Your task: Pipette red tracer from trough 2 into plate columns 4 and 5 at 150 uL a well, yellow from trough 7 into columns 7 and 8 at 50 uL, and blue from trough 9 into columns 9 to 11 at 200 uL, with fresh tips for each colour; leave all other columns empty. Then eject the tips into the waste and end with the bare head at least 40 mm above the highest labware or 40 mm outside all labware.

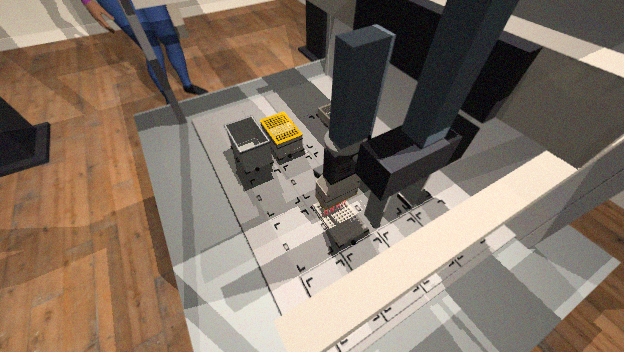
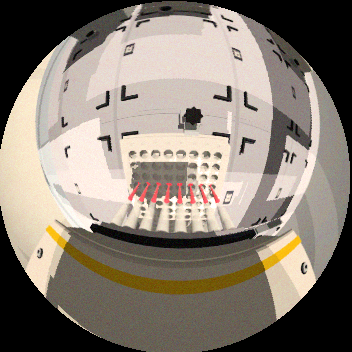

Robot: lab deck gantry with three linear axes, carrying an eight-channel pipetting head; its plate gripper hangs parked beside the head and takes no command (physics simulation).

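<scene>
The pipetting head (image 1: pixel 338 187) is low over the white well plate (image 1: pixel 352 224) (image 2: pixel 175 143). A row of tips (image 1: pixel 335 208) (image 2: pixel 168 194) with red liquid in their ends is at the plate; whether the ends are in or just above the wells I cannot tell. The plate's far visible wells show no colour. My parked plate gripper (image 1: pixel 395 214) hangs beside the head, its fingers apart and empty. The yellow tip rack (image 1: pixel 290 139) and grey waste bin (image 1: pixel 255 159) stand at the back left. The trough holder (image 1: pixel 324 111) is partly hidden behind the head column.
A dark gantry column (image 1: pixel 361 90) and the gripper's dark housing (image 1: pixel 410 162) stand over the deck. A pale beam (image 1: pixel 430 250) crosses the front. A black knob (image 2: pixel 193 116) sits just beyond the plate. A person (image 1: pixel 172 47) stands behind the deck.
</scene>
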